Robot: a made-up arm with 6 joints. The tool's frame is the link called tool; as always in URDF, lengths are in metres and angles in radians.
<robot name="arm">
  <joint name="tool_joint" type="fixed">
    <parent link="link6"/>
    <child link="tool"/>
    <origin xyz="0 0 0"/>
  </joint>
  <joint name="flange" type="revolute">
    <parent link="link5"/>
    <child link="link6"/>
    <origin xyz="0 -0.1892 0"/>
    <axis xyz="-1 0 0"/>
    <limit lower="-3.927" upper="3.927"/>
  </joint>
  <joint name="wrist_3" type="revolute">
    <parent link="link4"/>
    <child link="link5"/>
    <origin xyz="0.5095 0 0"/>
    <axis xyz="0 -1 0"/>
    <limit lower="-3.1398" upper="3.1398"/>
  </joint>
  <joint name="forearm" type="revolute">
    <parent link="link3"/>
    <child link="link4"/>
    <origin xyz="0 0 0"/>
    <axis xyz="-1 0 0"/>
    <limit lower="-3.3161" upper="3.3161"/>
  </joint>
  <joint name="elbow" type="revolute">
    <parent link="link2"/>
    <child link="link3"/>
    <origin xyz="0 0 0.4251"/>
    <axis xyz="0 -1 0"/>
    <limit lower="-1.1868" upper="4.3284"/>
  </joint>
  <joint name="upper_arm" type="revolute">
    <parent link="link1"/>
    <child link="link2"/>
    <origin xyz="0 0 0"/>
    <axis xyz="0 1 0"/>
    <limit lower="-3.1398" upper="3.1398"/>
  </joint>
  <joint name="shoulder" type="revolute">
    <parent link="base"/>
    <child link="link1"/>
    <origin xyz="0 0 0.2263"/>
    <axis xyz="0 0 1"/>
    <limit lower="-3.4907" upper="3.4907"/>
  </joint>
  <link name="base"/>
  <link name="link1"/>
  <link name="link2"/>
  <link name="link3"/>
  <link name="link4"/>
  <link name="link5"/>
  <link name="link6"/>
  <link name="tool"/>
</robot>
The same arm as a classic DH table. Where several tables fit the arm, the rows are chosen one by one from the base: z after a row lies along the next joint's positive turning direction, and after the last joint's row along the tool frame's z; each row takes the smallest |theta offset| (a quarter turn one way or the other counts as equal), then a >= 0, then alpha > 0; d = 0 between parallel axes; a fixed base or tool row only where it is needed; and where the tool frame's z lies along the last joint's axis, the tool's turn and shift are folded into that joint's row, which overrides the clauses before.
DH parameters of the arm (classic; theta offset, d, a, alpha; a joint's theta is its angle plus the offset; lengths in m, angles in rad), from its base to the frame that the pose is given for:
shoulder: 0 0.2263 0 -1.5708
upper_arm: -1.5708 0 0.4251 3.1416
elbow: 0 0 0 -1.5708
forearm: 0 -0.5095 0 1.5708
wrist_3: 0 0.1892 0 -1.5708
flange: 1.5708 0 0 1.5708
tool (fixed): -1.5708 0 0 0
Joint limits (rad, base to tool): -3.4907..3.4907 -3.1398..3.1398 -1.1868..4.3284 -3.3161..3.3161 -3.1398..3.1398 -3.927..3.927

